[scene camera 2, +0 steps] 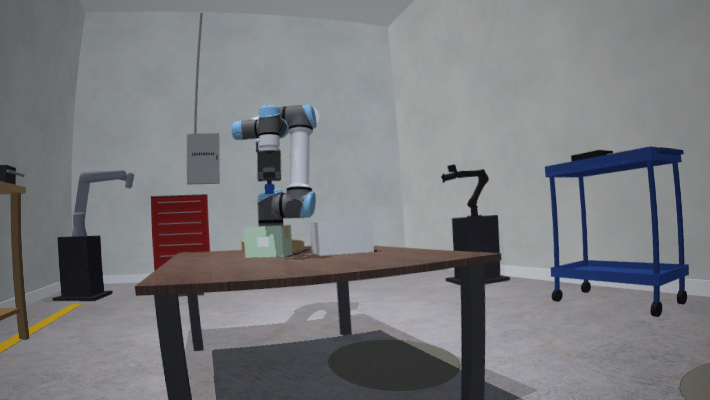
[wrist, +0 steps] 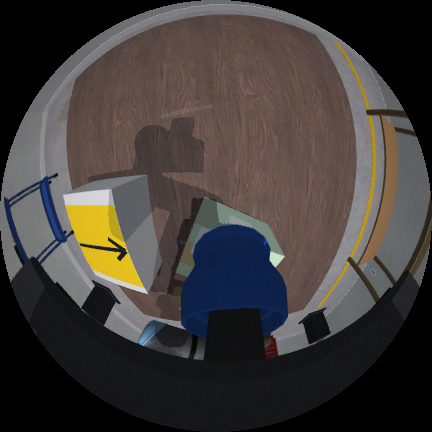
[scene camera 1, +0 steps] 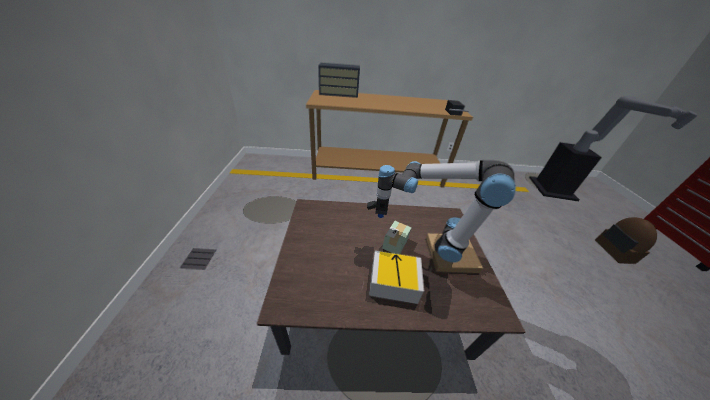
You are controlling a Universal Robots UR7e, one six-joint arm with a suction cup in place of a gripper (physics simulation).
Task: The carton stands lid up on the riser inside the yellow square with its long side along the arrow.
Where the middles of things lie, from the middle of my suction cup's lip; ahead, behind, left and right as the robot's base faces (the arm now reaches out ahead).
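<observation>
The pale green carton [scene camera 2: 264, 241] is 120 mm behind my suction cup, 20 mm to the right of it and 180 mm below it. There is also the white riser [scene camera 1: 398, 277], which I find 260 mm to the left of my suction cup, 120 mm behind it and 180 mm below it.
</observation>
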